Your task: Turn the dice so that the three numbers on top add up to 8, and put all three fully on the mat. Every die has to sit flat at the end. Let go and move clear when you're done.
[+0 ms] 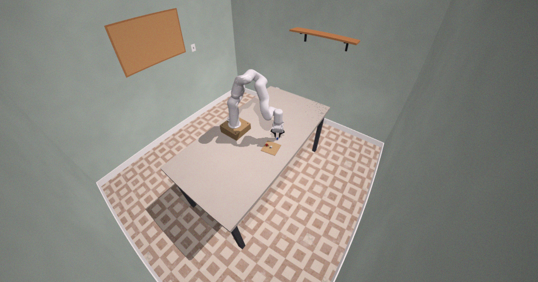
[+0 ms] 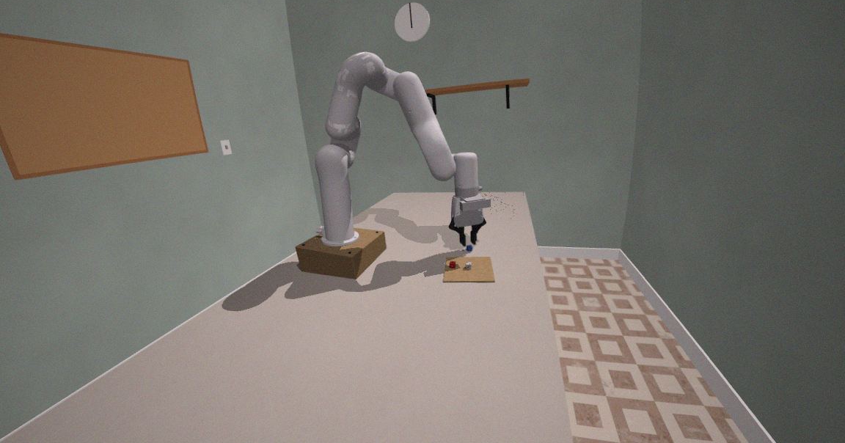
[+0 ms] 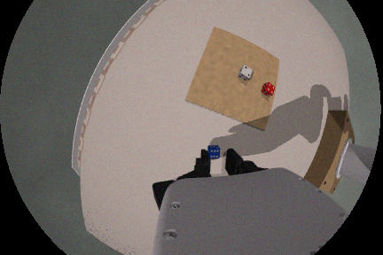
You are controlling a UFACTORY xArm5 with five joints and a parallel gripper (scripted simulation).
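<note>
Right now the blue die is 1 cm to the right of my hand and 3 cm below it. The rest, counted from my hand: tan mat (13 cm to the right, 4 cm below); white die (13 cm to the right, 3 cm below); red die (4 cm behind, 13 cm to the right, 3 cm below).
</note>
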